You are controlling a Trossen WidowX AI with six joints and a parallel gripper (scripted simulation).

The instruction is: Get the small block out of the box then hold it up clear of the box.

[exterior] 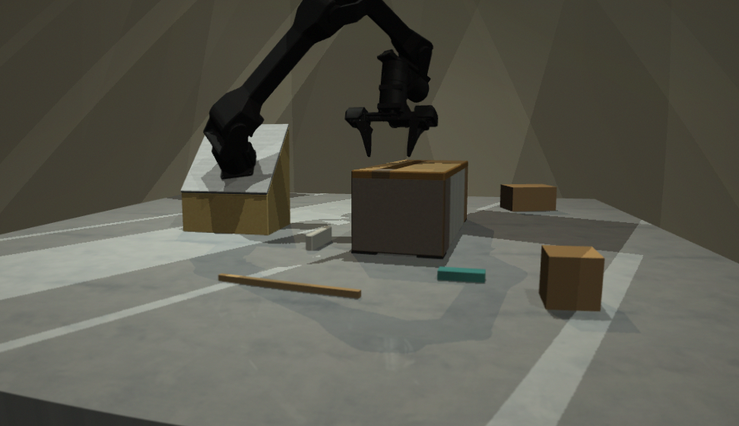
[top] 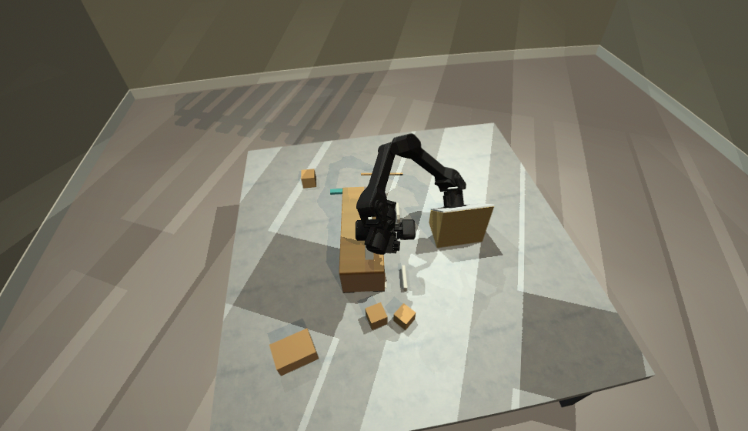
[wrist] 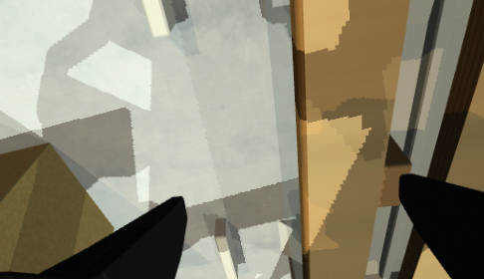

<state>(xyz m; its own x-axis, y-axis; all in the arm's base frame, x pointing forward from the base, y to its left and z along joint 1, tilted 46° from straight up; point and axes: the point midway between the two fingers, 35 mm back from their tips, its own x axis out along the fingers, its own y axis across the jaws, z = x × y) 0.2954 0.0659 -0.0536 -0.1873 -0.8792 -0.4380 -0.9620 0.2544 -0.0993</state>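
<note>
Right now the box is 80 mm to the right of my gripper tip, 80 mm below it and 20 mm ahead of it. From my gripper tip the other things lie so: flat tan block 360 mm ahead, 250 mm to the left, 110 mm below; then thin brown stick 450 mm to the right, 140 mm below, 120 mm behind; then teal bar 400 mm to the right, 140 mm below, 100 mm ahead.
</note>
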